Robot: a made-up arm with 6 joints.
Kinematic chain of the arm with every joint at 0, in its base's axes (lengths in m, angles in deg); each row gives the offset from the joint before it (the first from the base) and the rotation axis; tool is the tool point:
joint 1: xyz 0 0 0.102 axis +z
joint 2: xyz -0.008 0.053 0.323 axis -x
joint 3: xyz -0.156 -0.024 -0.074 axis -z
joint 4: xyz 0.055 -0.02 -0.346 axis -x
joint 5: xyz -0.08 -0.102 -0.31 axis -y
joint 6: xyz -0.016 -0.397 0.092 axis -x
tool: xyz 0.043 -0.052 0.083
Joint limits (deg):
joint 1: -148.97..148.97
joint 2: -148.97..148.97
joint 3: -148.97..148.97
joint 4: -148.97..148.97
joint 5: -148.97..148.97
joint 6: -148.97..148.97
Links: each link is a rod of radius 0.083 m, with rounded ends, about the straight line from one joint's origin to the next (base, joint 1, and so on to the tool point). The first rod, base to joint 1, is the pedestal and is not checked.
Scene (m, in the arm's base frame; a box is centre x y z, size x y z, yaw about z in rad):
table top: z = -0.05
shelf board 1: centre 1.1 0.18 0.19 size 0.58 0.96 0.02 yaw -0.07
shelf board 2: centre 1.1 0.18 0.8 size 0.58 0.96 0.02 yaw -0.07
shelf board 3: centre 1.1 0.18 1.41 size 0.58 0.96 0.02 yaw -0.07
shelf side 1: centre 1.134 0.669 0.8 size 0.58 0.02 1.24 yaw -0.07
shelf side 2: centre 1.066 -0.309 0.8 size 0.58 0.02 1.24 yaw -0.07
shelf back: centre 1.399 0.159 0.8 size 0.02 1 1.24 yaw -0.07
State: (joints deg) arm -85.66 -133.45 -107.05 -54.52 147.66 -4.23
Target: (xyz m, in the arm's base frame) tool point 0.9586 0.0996 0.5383
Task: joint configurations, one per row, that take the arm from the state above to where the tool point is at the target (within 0.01 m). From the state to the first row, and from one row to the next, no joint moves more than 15 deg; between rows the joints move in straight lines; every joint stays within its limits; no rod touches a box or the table.
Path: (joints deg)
1: -71.19 -134.98 -111.08 -41.45 137.70 -0.94
2: -56.72 -136.50 -115.11 -28.37 127.73 2.34
3: -42.25 -138.03 -119.13 -15.30 117.77 5.63
4: -27.78 -139.55 -123.16 -2.22 107.80 8.92
5: -27.01 -131.24 -117.76 10.70 104.68 7.22
6: -26.23 -122.92 -112.37 23.62 101.56 5.52
7: -25.46 -114.60 -106.97 36.55 98.44 3.83
8: -36.60 -112.84 -103.01 23.79 105.63 2.57
9: -47.75 -111.07 -99.04 11.03 112.82 1.32
10: -58.89 -109.30 -95.08 -1.72 120.01 0.06

